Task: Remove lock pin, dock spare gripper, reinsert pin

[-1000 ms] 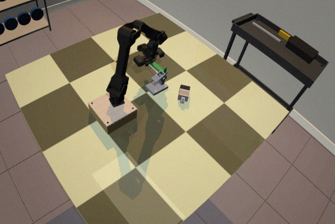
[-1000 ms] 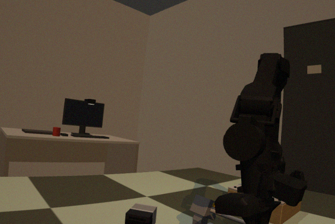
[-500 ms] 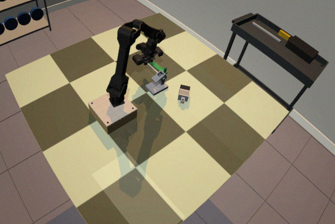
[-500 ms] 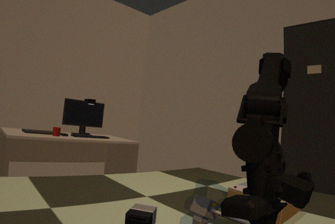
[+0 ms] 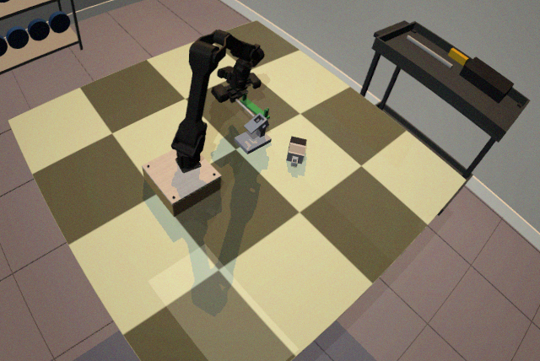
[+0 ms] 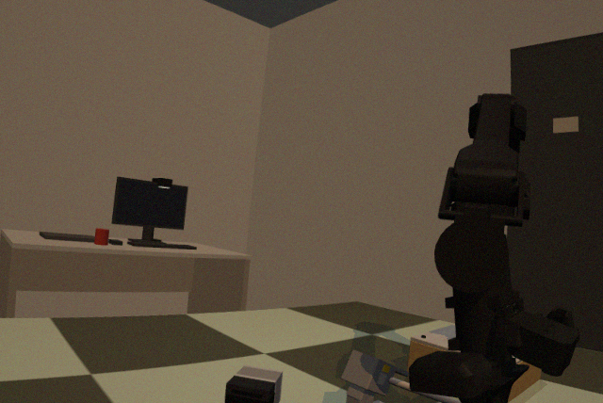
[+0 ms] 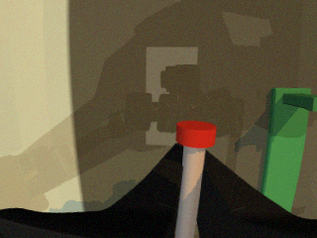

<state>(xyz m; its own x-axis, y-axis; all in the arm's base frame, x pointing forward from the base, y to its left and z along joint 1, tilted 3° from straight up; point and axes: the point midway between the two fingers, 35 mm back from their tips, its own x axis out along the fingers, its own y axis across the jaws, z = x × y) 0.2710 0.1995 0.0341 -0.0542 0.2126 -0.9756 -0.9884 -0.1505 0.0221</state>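
Right now the green strip is 90 mm ahead of my gripper tip, 30 mm below it and 20 mm to the right of it. Round my gripper tip: mount block: 160 mm to the right, 10 mm below, 10 mm ahead; spare gripper: 290 mm to the right, 100 mm ahead, 40 mm below.
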